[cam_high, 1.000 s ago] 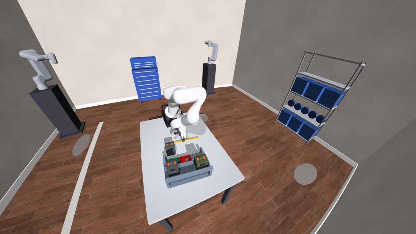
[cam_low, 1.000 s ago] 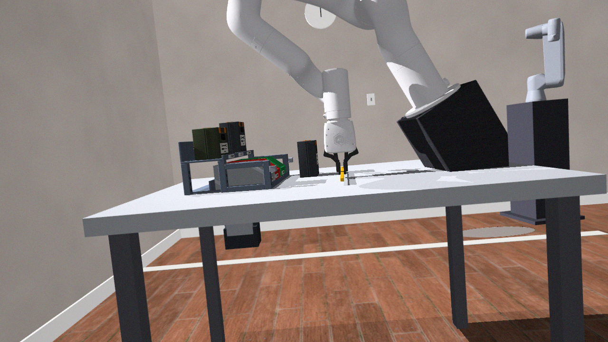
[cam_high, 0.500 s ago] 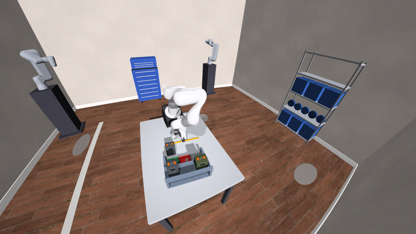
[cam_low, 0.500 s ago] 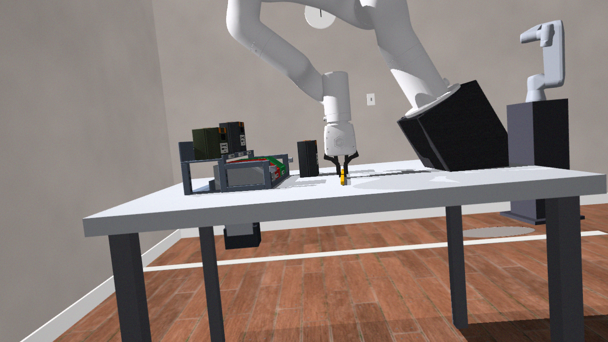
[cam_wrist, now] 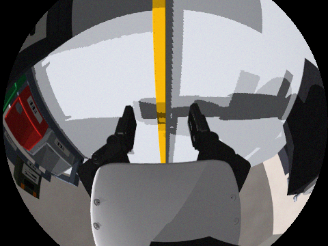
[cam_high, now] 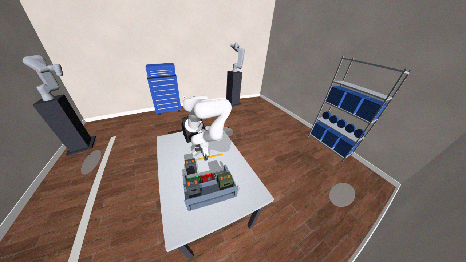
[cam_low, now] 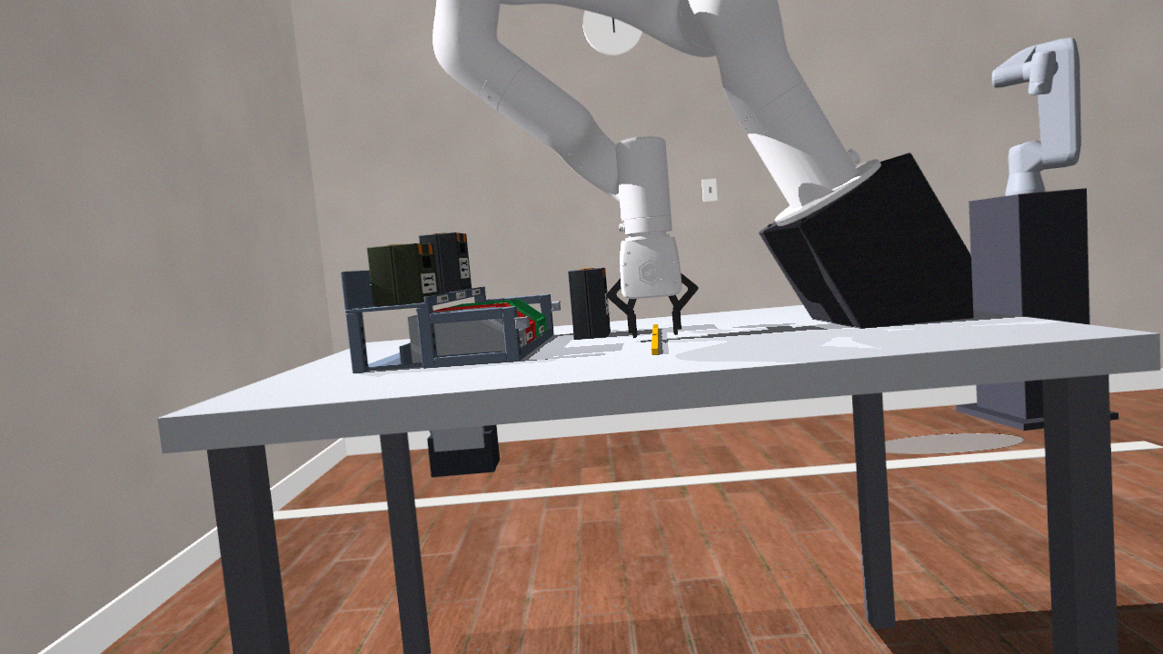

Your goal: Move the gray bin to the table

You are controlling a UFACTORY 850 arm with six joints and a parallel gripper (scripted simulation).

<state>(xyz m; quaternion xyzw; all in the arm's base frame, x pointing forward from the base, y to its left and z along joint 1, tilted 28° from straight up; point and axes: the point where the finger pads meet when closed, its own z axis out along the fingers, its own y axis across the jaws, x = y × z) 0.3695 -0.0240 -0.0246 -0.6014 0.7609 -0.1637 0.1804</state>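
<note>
My hand is 20 mm above the yellow strip. Also, from my hand: red bin: 290 mm ahead, 110 mm to the right, 20 mm above; green bin: 260 mm ahead, 220 mm to the right, 20 mm above; gray bin: 310 mm ahead, 20 mm above.
</note>
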